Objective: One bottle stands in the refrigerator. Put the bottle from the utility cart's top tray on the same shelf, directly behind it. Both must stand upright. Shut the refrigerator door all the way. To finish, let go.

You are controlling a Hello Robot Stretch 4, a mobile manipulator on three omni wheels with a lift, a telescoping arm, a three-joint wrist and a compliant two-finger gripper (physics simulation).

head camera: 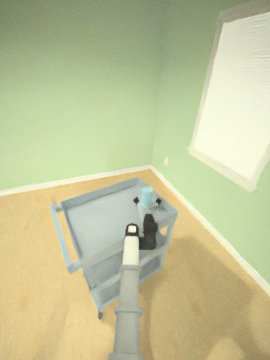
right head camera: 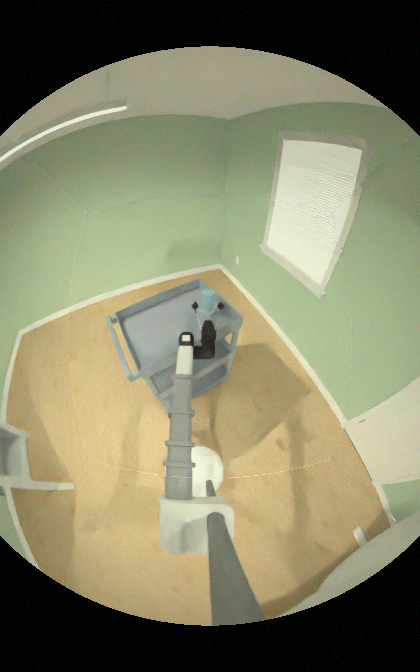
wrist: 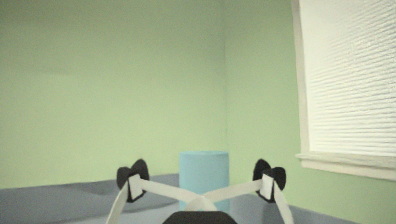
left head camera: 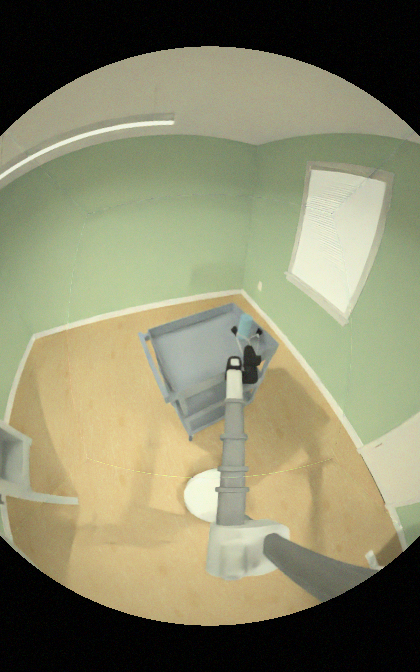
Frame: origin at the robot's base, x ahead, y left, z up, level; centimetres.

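Where they show: gripper, fingertip midpoint: (head camera: 147,198) (wrist: 200,173).
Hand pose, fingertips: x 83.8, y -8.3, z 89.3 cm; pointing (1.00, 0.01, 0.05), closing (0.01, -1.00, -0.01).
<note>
Things, the pixels of their top centre, and the offset from my fingertips. "*": a spot on its surface instead.
- light blue bottle at its top centre: (wrist: 203,152) (head camera: 147,189) dy -0.3, dx +7.1, dz +1.7 cm
- cart's handle at a spot on its surface: (head camera: 62,240) * dy +42.9, dx -28.8, dz -5.6 cm
- window at a spot on its surface: (head camera: 232,100) * dy -75.6, dx +78.0, dz +50.8 cm
A light blue bottle (head camera: 147,193) (left head camera: 245,321) (right head camera: 208,295) (wrist: 204,167) stands upright on the top tray of the grey-blue utility cart (head camera: 95,220) (left head camera: 185,350) (right head camera: 150,330), near its far right corner. My gripper (head camera: 147,201) (left head camera: 246,331) (right head camera: 208,305) (wrist: 200,173) is open, with one fingertip on each side of the bottle and a gap on both sides. The bottle's lower part is hidden behind the fingers' linkage in the wrist view. A pale grey open box shape (left head camera: 12,460) (right head camera: 10,455) with a thin panel shows at the left edge, perhaps the refrigerator; no bottle shows in it.
The cart's handle (head camera: 62,240) is on its left side. Green walls meet in a corner behind the cart, with a window (head camera: 232,100) (left head camera: 340,240) (right head camera: 315,210) on the right wall. A white round disc (left head camera: 202,495) (right head camera: 207,470) lies low beneath my arm.
</note>
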